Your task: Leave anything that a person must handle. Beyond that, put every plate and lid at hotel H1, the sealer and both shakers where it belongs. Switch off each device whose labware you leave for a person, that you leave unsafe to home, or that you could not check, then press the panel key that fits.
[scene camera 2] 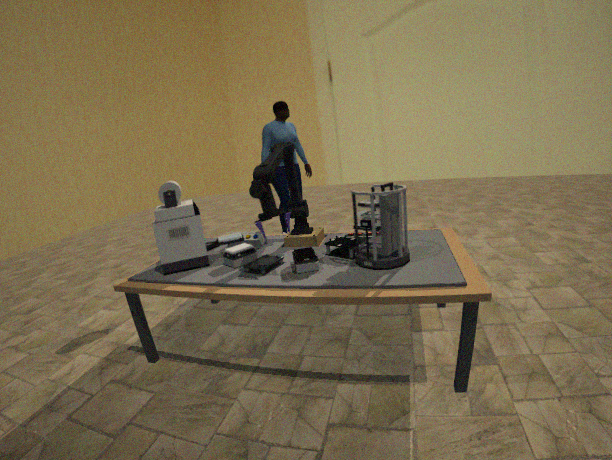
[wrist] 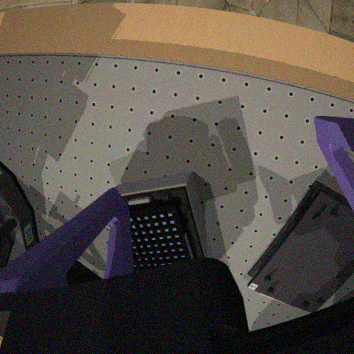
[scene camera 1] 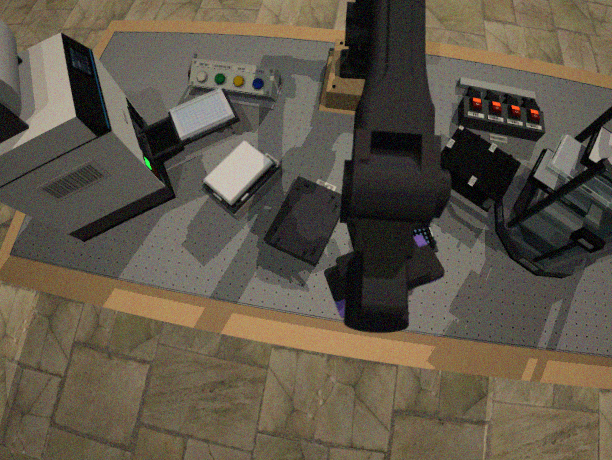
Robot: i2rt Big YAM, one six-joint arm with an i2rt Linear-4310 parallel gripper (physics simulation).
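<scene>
There's a plate hotel here, and on it (scene camera 1: 555, 235) and (scene camera 2: 361, 235) are the same spot.
</scene>
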